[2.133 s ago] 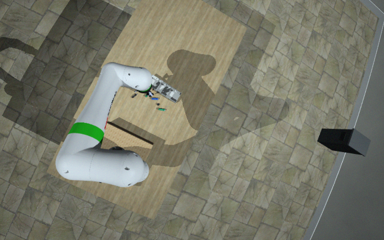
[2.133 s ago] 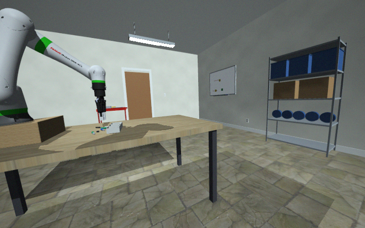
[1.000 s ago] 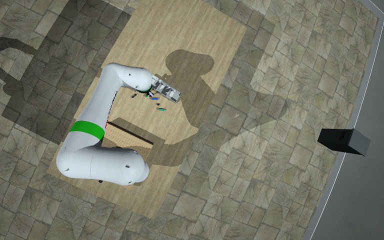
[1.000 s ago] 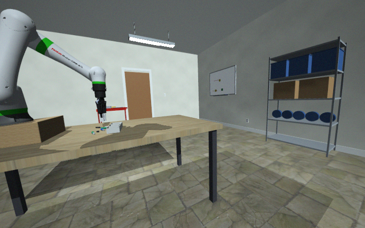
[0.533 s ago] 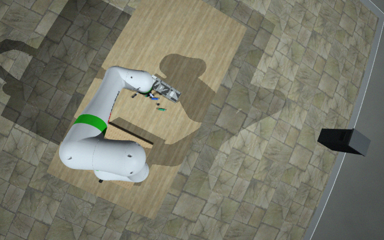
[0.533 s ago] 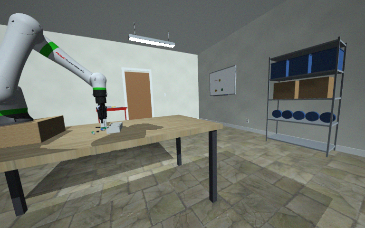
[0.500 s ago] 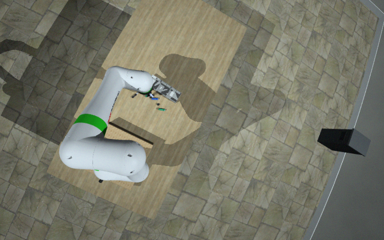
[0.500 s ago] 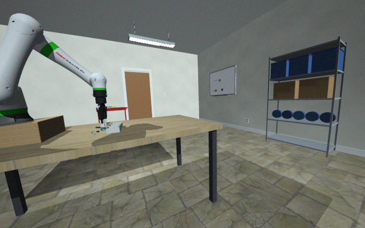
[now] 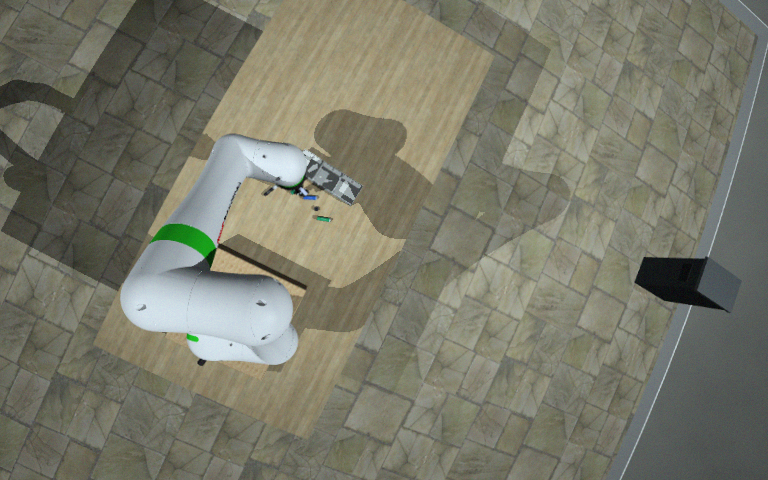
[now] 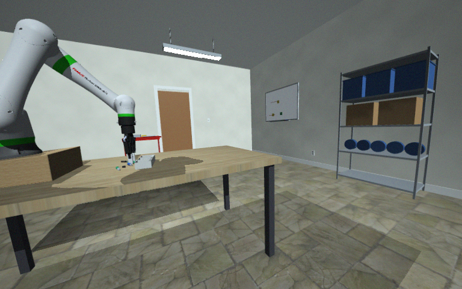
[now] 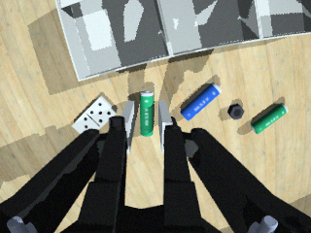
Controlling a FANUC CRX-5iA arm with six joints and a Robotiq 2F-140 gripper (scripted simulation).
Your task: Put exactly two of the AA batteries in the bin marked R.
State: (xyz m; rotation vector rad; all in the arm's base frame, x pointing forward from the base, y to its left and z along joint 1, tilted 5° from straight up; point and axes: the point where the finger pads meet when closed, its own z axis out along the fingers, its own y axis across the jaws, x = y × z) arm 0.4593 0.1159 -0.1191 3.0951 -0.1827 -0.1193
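Now: the grey bin 100 mm ahead of my hand, 70 mm to the right of it and 20 mm below it. From my hand the other things lie so: blue AA battery: 10 mm ahead, 60 mm to the right, 30 mm below; white domino: 60 mm to the left, 30 mm below; black cylinder: 70 mm behind, 70 mm to the left, 30 mm below.
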